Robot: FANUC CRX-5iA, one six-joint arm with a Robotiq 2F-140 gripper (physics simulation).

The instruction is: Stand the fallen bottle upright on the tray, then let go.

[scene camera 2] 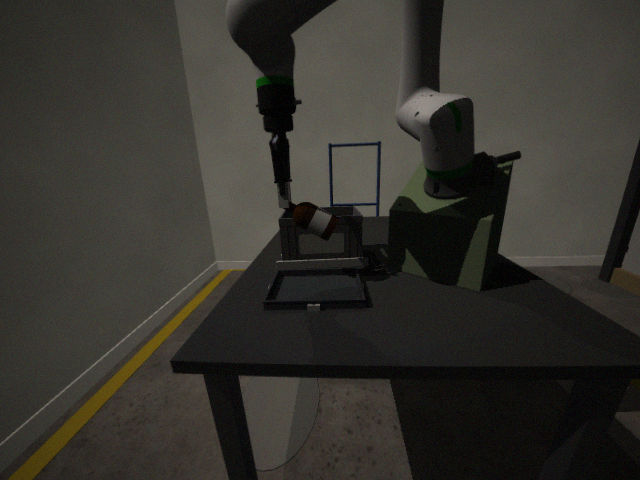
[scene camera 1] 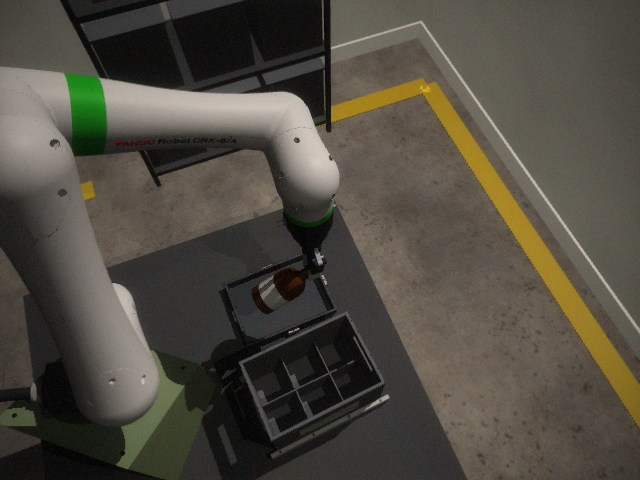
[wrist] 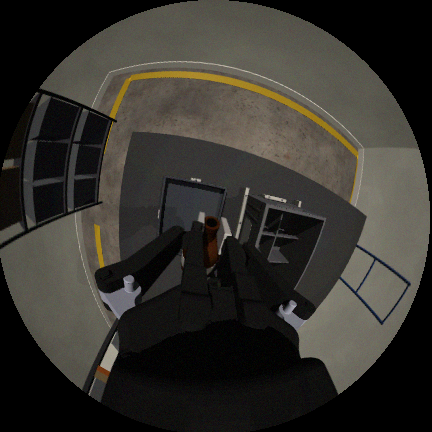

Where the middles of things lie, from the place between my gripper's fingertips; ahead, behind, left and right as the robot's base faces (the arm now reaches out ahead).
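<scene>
There is the brown bottle [scene camera 1: 281, 288], and I find it 40 mm below my hand, 10 mm to the right of it and 70 mm behind it.
</scene>
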